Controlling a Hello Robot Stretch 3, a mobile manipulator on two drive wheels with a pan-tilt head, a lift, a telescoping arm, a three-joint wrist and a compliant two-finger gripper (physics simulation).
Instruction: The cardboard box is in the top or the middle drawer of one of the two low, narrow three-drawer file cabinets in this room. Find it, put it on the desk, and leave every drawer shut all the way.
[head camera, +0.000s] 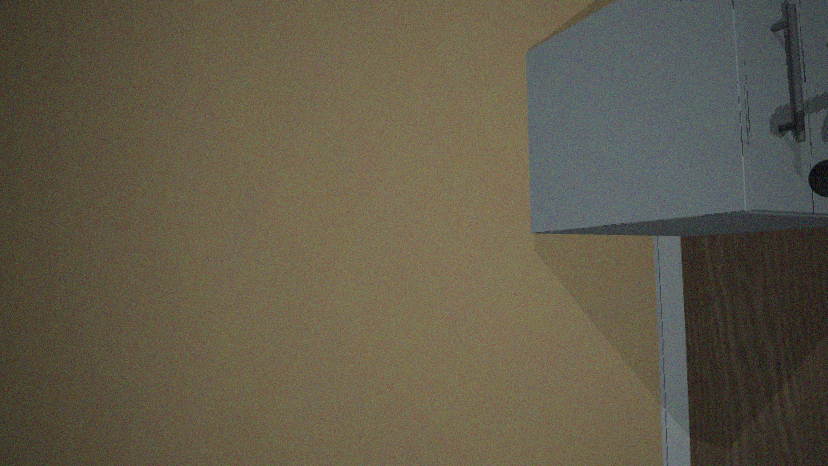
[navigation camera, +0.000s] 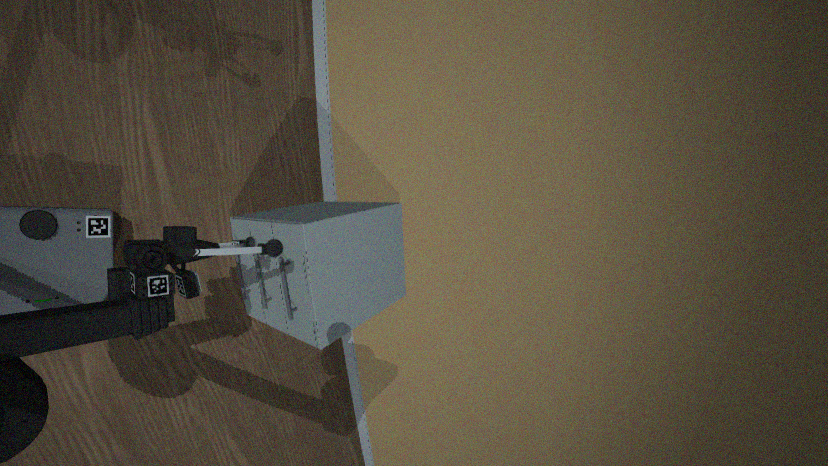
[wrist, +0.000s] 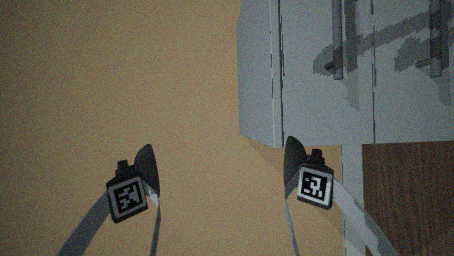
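Note:
A low grey three-drawer file cabinet (head camera: 631, 138) (navigation camera: 356, 260) (wrist: 255, 75) stands against the wall. The top drawer's bar handle (head camera: 794, 75) (navigation camera: 287, 289) (wrist: 337, 40) and the middle drawer's handle (navigation camera: 262, 283) (wrist: 437, 40) show. These two drawer fronts look flush; the bottom one is partly hidden. My gripper (navigation camera: 260, 244) (wrist: 221, 158) is open and empty, rolled sideways, in front of the cabinet near one side edge, beside the handles. One fingertip (head camera: 819, 178) shows at the head view's right edge. The cardboard box and the desk do not show.
The tan wall (head camera: 289, 231) (navigation camera: 579, 231) (wrist: 120, 75) rises behind the cabinet, with a pale baseboard (head camera: 673, 324) (navigation camera: 324, 115) (wrist: 352, 160) along the wooden floor (head camera: 753, 324) (navigation camera: 191, 115) (wrist: 410, 195). My grey base (navigation camera: 57, 260) and dark arm (navigation camera: 69, 327) lie left in the navigation view.

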